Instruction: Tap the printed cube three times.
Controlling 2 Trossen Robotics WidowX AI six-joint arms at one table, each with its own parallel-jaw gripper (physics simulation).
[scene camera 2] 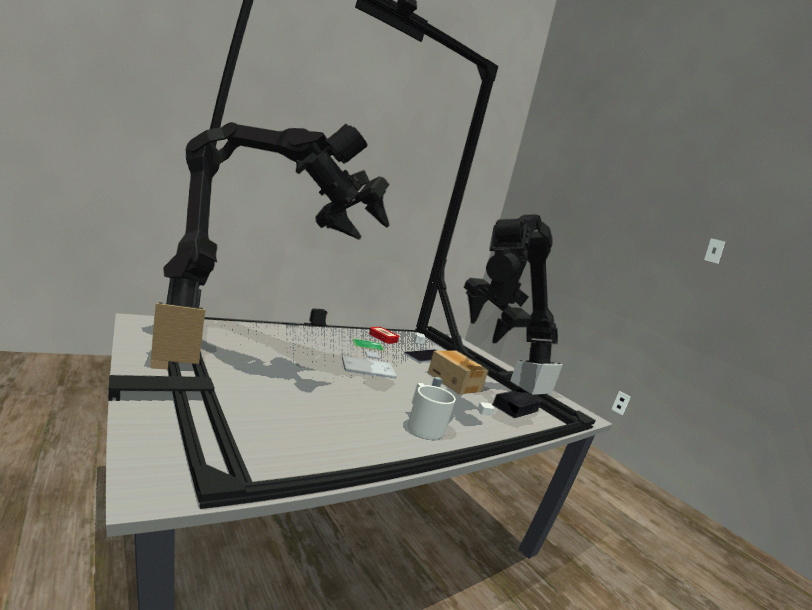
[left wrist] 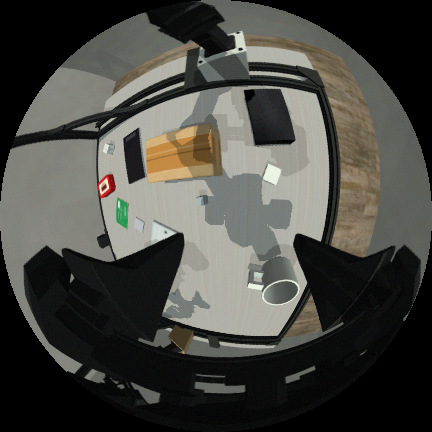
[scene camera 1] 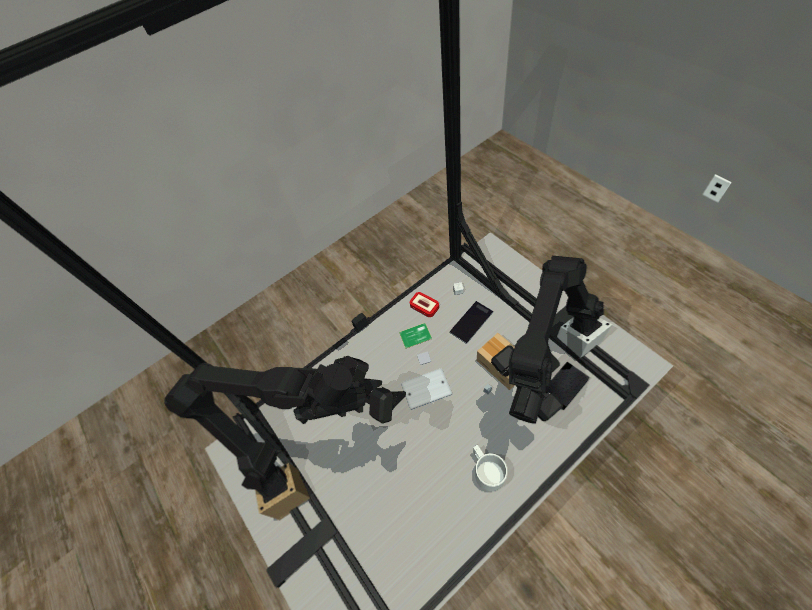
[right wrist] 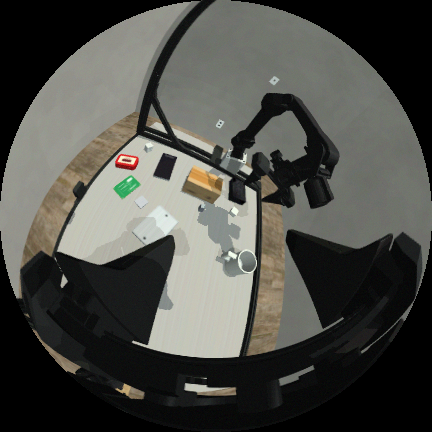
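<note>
Three small cubes lie on the table; I cannot tell which is the printed cube. A whitish one (scene camera 1: 458,287) (scene camera 2: 420,338) (left wrist: 109,148) (right wrist: 148,147) lies at the far corner. A grey-blue one (scene camera 1: 487,389) (left wrist: 201,200) (right wrist: 201,207) lies beside the carton. A white one (scene camera 2: 485,408) (left wrist: 272,173) (right wrist: 234,211) lies near the black box, hidden in scene camera 1. My left gripper (scene camera 2: 485,331) (left wrist: 241,239) is open and empty, high above the table near the carton. My right gripper (scene camera 2: 374,231) (right wrist: 232,239) is open and empty, high above the table.
A cardboard carton (scene camera 1: 492,351) (scene camera 2: 457,371), a black box (scene camera 2: 516,403) (left wrist: 270,117) and a mug (scene camera 1: 491,470) (scene camera 2: 431,413) stand here. A white plate (scene camera 1: 426,388), green card (scene camera 1: 416,335), red-rimmed object (scene camera 1: 424,304) and dark flat panel (scene camera 1: 471,321) lie farther back. A black frame edges the table.
</note>
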